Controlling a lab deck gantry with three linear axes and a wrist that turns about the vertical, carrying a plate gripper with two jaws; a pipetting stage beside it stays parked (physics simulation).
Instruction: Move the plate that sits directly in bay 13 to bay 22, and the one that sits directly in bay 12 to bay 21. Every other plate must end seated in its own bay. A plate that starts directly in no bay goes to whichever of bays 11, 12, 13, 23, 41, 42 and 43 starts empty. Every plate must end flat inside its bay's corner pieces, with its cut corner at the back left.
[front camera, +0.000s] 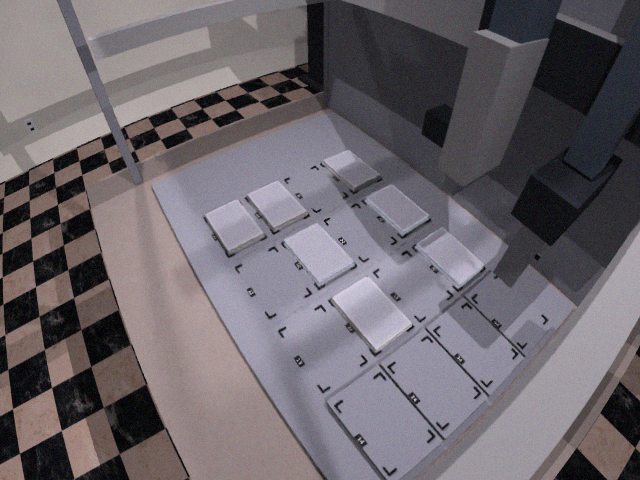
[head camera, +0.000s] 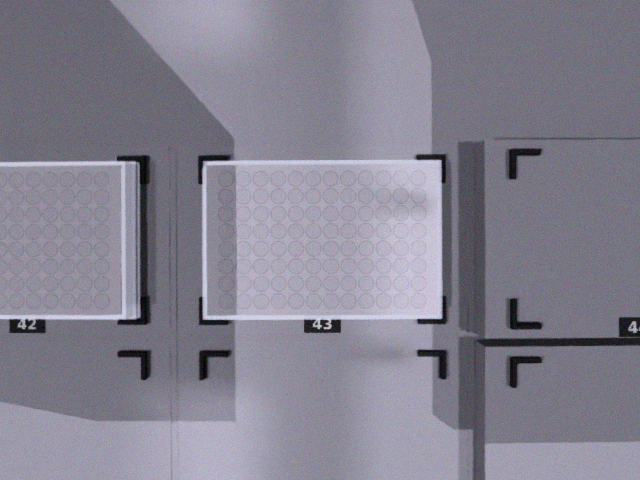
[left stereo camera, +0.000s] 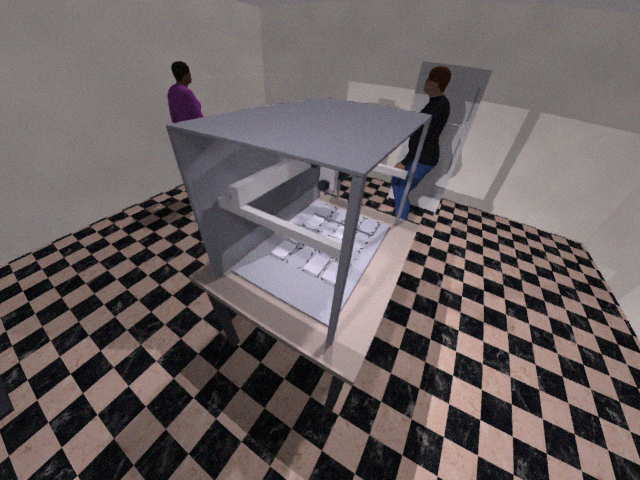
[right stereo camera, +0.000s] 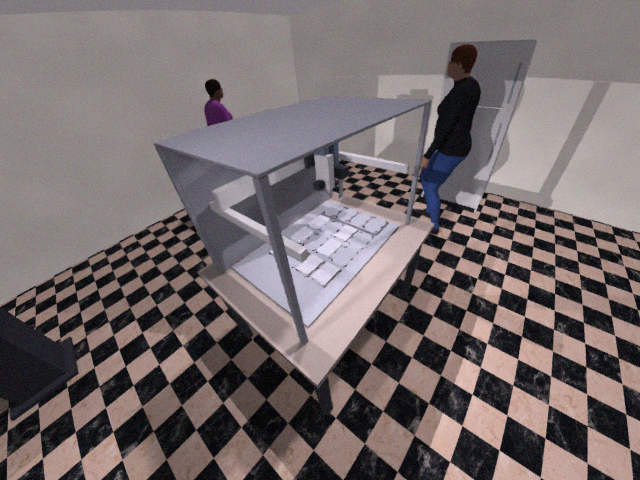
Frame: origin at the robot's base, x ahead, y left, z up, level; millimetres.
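Where they show: gripper, fingertip midpoint: (front camera: 517, 264) (left stereo camera: 331, 195) (right stereo camera: 335, 194); robot's base, origin of the base link: (front camera: 205, 218) (right stereo camera: 324, 286).
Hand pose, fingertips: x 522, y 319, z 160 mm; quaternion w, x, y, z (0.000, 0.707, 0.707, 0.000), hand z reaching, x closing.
Observation:
Things, the pixels of their centre, and the offset from my fingertips. "spot": a spot on its surface instead.
- bay 11, surface spot: (front camera: 234, 226) spot: dz -146, dx -448, dy -278 mm
- bay 21, surface spot: (front camera: 277, 205) spot: dz -146, dx -447, dy -171 mm
- bay 22, surface spot: (front camera: 319, 253) spot: dz -146, dx -286, dy -172 mm
- bay 23, surface spot: (front camera: 371, 312) spot: dz -146, dx -127, dy -172 mm
- bay 41, surface spot: (front camera: 351, 169) spot: dz -146, dx -451, dy +40 mm
- bay 42, surface spot: (front camera: 397, 209) spot: dz -146, dx -286, dy +38 mm
- bay 43, surface spot: (head camera: 323, 240) (front camera: 450, 254) spot: dz -146, dx -129, dy +44 mm
In the front view, white plates lie flat in bay 11 (front camera: 234, 226), bay 21 (front camera: 277, 205), bay 22 (front camera: 319, 253), bay 23 (front camera: 371, 312), bay 41 (front camera: 351, 169) and bay 42 (front camera: 397, 209). The plate in bay 43 (front camera: 449, 256) (head camera: 323, 240) lies inside its corner pieces; its back left corner looks slightly cut. Part of the bay 42 plate also shows in the head view (head camera: 62, 240). Bays 12 and 13 hold no plate. The black gripper body (front camera: 549, 206) (right stereo camera: 340, 171) hangs high at the right, behind bay 43. Its jaws are hidden in the front view and too small elsewhere to judge their opening.
The parked grey pipetting stage (front camera: 480, 124) (right stereo camera: 324, 173) stands beside the gripper. Bays 31, 32, 33, 14, 24, 34 and 44 hold no plate. Enclosure posts (left stereo camera: 348, 248) (right stereo camera: 281, 258) stand at the table's corners. Two people stand beyond the enclosure.

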